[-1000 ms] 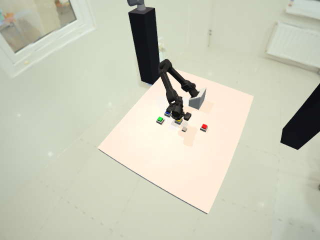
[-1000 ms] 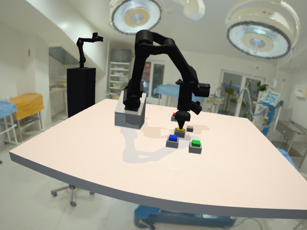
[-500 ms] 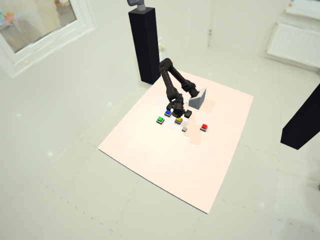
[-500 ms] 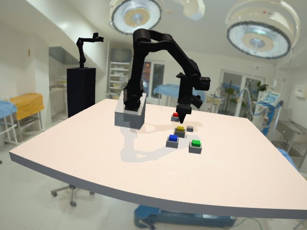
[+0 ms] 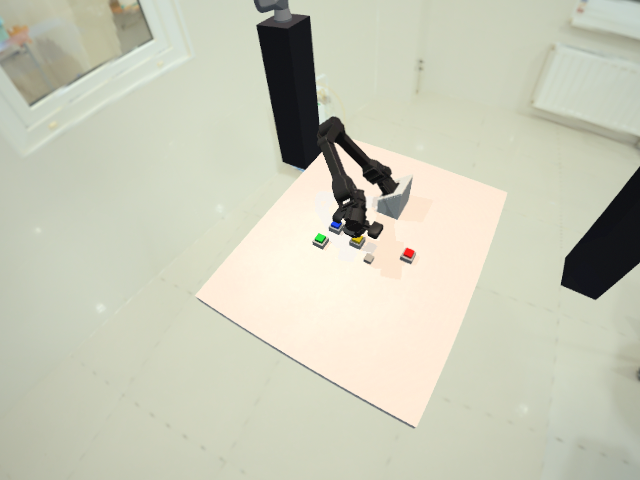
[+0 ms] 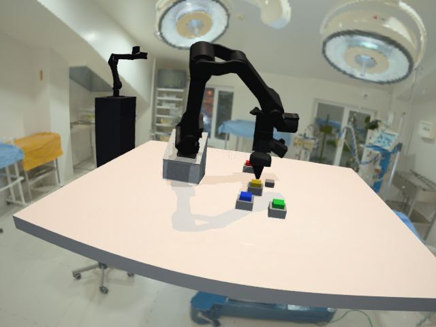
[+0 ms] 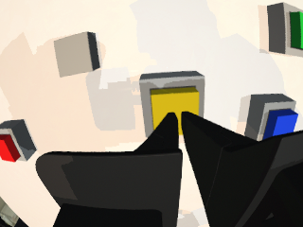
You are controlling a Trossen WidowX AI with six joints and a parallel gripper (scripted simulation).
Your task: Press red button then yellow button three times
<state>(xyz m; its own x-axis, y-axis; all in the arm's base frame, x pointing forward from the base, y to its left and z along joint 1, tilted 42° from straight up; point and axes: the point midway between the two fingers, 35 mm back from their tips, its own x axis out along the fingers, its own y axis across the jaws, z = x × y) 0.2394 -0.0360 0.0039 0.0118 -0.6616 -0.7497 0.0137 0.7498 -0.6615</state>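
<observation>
My gripper tip is 5 cm short of the small grey block, 8 cm to the right of it and 4 cm above it. Also, from my gripper tip: yellow button (2 cm below); blue button (3 cm behind, 11 cm to the right, 2 cm below); green button (7 cm ahead, 13 cm to the right, 2 cm below).
</observation>
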